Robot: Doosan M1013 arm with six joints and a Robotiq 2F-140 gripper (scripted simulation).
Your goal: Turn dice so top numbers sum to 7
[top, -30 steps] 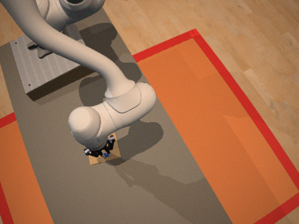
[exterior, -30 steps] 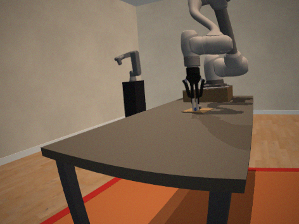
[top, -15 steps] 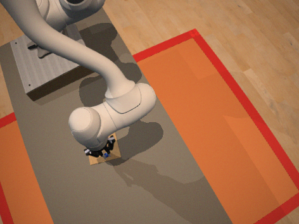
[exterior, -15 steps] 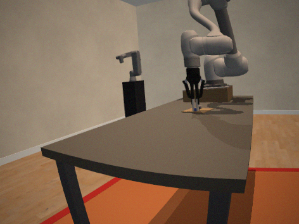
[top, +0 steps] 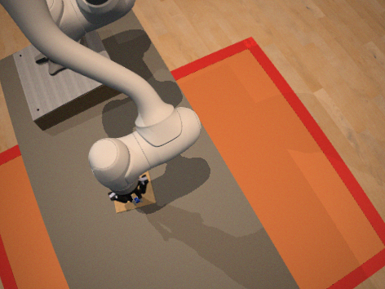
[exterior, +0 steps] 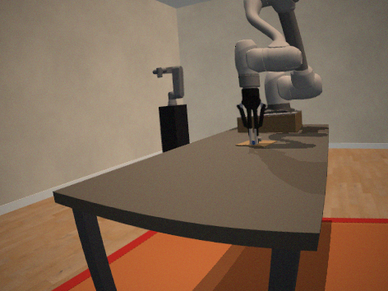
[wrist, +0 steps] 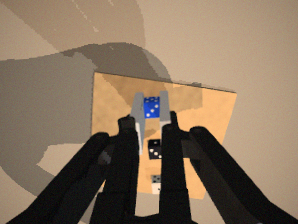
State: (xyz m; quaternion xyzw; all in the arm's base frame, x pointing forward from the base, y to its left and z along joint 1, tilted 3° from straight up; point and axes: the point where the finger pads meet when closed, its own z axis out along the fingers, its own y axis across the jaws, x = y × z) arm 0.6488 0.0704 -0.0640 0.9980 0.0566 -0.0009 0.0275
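Right now the blue die is 30 mm below my hand. Also, from my hand: black die (50 mm behind, 10 mm to the right, 30 mm below); then tan mat (50 mm behind, 10 mm to the right, 40 mm below); then white die (100 mm behind, 10 mm to the right, 30 mm below).
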